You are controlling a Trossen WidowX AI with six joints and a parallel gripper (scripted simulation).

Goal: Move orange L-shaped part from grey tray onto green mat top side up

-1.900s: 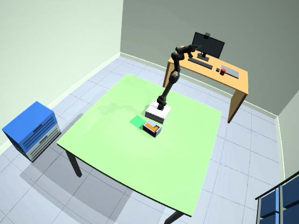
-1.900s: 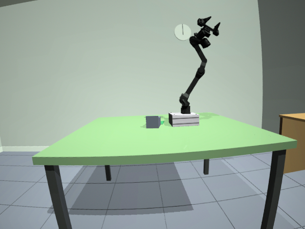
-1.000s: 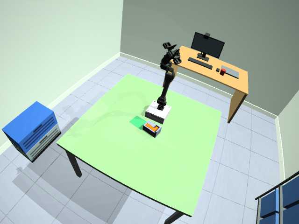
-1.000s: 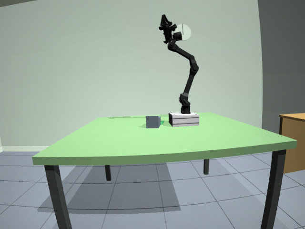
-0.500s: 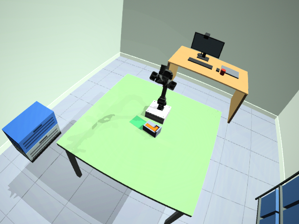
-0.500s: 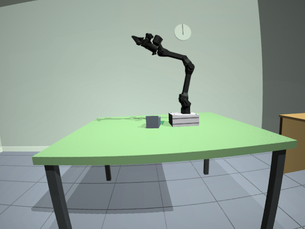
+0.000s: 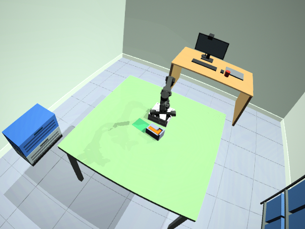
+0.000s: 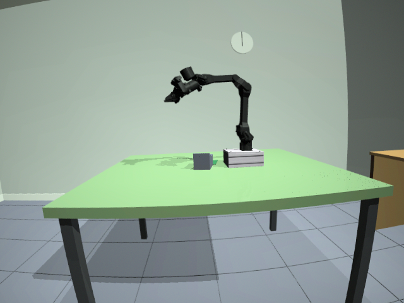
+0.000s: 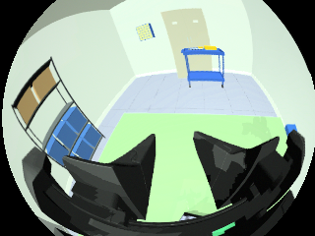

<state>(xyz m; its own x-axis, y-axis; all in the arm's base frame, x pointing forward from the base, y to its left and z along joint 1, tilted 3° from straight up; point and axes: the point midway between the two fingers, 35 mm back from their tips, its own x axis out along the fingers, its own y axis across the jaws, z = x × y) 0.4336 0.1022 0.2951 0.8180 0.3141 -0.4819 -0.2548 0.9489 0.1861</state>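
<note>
Now: the orange L-shaped part 20 cm behind my gripper tip, 8 cm to the right of it and 33 cm below it. From my gripper tip the other things lie so: green mat (23 cm behind, 24 cm to the right, 39 cm below).
</note>
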